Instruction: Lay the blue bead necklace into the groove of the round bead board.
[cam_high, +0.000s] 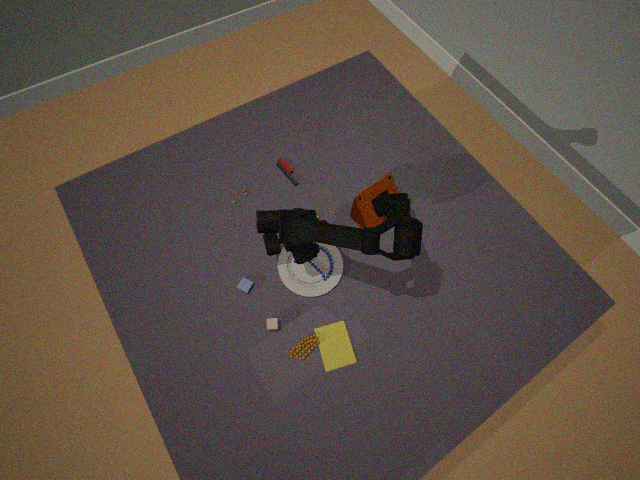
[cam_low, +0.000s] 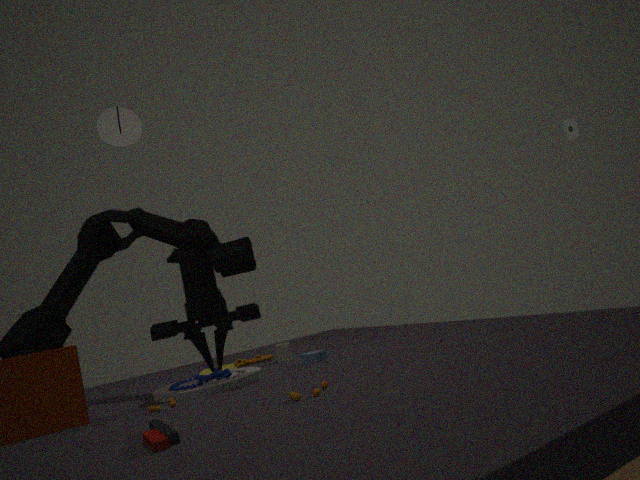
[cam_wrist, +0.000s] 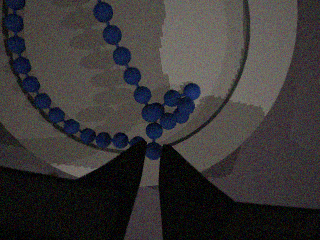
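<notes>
Now: gripper tip 6 cm to the right of the round white bead board and 2 cm above it. Also, from my gripper tip: cream cube: 19 cm ahead, 13 cm to the left, 1 cm below; then yellow sheet: 29 cm to the left, 9 cm ahead, 3 cm below; then light blue cube: 19 cm ahead, 2 cm below, 1 cm to the right.
</notes>
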